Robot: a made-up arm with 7 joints.
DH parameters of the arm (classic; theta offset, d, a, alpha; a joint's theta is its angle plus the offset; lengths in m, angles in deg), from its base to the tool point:
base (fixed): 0 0 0 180
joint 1: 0 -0.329 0 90
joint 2: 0 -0.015 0 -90
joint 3: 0 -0.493 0 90
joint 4: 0 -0.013 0 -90
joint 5: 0 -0.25 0 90
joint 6: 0 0 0 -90
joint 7: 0 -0.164 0 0
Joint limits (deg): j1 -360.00..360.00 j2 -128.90..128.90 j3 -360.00..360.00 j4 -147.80..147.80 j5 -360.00..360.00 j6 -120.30..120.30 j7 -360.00..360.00
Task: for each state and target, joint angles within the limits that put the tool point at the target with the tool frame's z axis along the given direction. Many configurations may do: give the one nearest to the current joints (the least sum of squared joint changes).
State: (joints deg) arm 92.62 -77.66 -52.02 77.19 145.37 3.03 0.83
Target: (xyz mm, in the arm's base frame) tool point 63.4 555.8 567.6 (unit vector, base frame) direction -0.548 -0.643 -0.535
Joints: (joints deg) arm 60.65 -84.21 -65.95 107.30 167.33 38.32 0.83
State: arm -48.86 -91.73 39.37 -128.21 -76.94 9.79 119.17
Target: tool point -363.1 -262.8 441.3 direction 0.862 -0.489 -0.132
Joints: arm -84.15 -63.70 71.71 -120.44 -76.84 35.46 119.17
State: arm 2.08 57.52 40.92 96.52 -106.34 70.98 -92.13
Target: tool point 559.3 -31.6 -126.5 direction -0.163 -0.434 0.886
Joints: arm -6.71 103.21 35.92 71.06 -107.24 58.15 -92.13
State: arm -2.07 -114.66 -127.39 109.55 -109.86 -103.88 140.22
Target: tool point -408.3 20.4 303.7 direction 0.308 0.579 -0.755
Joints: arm -13.17 -114.58 -94.02 123.52 -106.13 -120.30 140.22
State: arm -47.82 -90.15 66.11 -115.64 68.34 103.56 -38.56
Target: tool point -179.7 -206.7 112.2 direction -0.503 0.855 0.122
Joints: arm -29.33 -103.04 37.52 -140.97 114.24 109.00 -38.56
